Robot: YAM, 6 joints.
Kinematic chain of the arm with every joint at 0, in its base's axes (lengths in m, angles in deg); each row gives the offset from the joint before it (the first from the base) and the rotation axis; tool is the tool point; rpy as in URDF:
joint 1: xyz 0 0 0.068 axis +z
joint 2: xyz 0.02 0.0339 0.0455 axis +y
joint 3: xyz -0.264 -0.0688 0 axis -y
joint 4: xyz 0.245 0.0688 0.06 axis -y
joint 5: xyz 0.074 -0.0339 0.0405 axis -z
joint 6: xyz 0.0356 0 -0.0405 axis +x
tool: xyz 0 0 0 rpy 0 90 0
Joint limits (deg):
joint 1: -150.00..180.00
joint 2: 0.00..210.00
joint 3: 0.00..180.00
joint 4: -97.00..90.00
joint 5: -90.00..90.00
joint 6: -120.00..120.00
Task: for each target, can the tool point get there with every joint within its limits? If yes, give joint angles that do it. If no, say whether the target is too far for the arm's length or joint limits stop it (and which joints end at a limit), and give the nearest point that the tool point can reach.
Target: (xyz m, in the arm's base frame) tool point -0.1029 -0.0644 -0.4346
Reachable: no: joint limits stop it (at a limit: joint 2) | nearest point -0.1211 -0.0758 -0.3645 | short by 0.073 m
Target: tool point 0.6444 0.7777 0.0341
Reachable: no: too far | nearest point 0.4108 0.4958 0.0635 | short by 0.367 m
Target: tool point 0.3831 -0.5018 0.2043
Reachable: yes | joints -51.24 163.58 152.10 14.79 25.77 86.74
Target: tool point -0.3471 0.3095 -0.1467
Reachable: yes | joints 134.56 193.87 153.68 -74.04 -58.02 -83.22
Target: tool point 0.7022 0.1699 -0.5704
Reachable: no: too far | nearest point 0.4708 0.1139 -0.2930 | short by 0.366 m
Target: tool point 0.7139 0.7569 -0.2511
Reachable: no: too far | nearest point 0.4181 0.4433 -0.0971 | short by 0.458 m
